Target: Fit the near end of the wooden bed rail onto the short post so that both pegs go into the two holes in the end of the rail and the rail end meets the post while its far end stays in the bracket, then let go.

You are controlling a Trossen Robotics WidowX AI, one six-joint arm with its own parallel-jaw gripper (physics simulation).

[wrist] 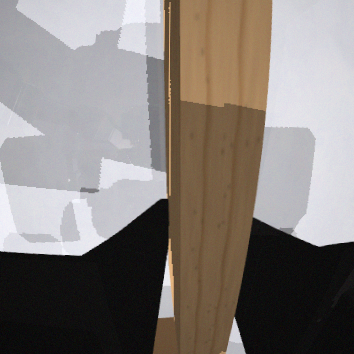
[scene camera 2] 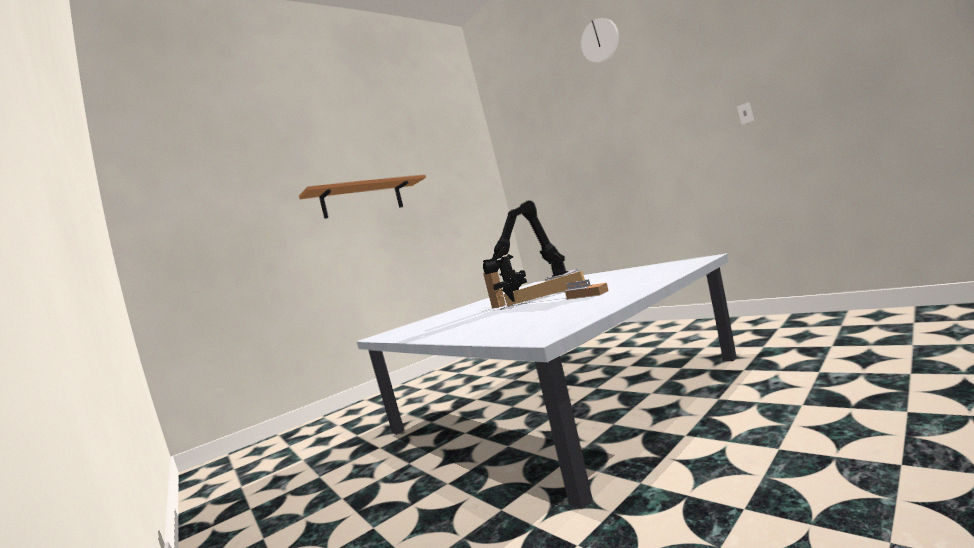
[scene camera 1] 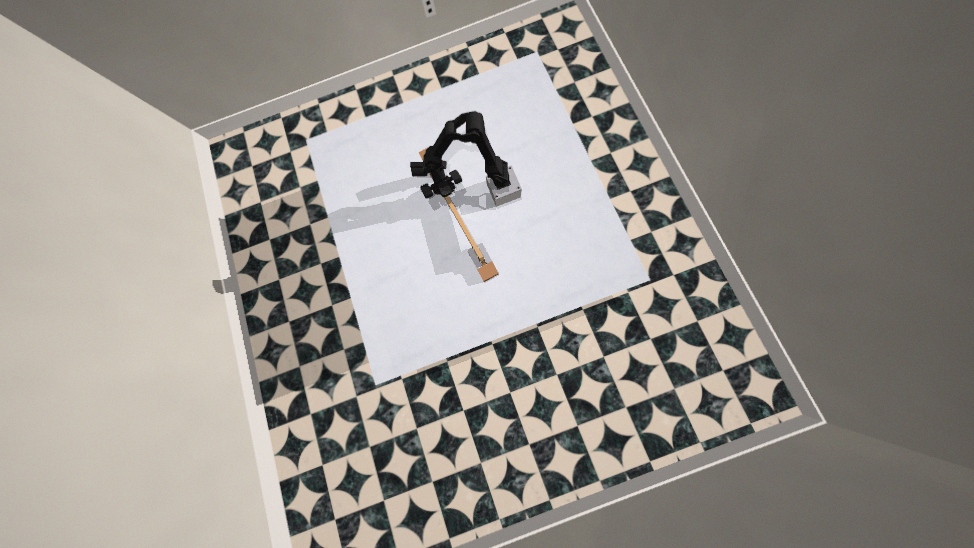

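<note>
The wooden bed rail runs from my gripper to the bracket on a brown block. Its far end is at the bracket. My gripper is shut on the rail near its near end, with a black finger on each side. The short post stands beside that end. In the wrist view the rail looks slightly turned, with a narrow side face showing. The pegs and holes are hidden, and I cannot tell whether the rail end touches the post.
The rail and post are on a white table. The arm's grey base stands beside the rail. A wall shelf and a clock are on the walls, away from the table.
</note>
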